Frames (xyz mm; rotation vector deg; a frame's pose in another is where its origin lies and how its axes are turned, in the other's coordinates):
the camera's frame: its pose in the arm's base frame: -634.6 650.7 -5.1 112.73 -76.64 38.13
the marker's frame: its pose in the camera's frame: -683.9 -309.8 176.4 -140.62 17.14 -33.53
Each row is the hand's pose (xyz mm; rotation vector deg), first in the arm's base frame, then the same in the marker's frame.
Working: the arm's base frame: its pose in the marker's frame: 1295.1 -212.5 309.5 -0.30 21.72 45.50

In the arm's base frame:
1: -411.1 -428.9 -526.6 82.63 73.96 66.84
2: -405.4 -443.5 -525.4 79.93 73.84 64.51
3: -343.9 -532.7 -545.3 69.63 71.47 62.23
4: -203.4 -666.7 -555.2 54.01 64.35 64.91
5: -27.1 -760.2 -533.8 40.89 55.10 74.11
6: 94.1 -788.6 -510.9 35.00 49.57 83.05
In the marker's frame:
1: 1158.0 -876.9 -102.8 68.61 129.19 80.53
2: 1172.2 -883.1 -105.6 65.06 127.97 79.57
3: 1266.9 -906.1 -156.9 54.46 121.87 82.35
4: 1446.5 -904.4 -231.3 41.73 109.18 92.33
5: 1631.0 -844.7 -283.0 34.25 95.04 107.20
6: 1735.6 -777.2 -306.0 32.73 87.09 118.53

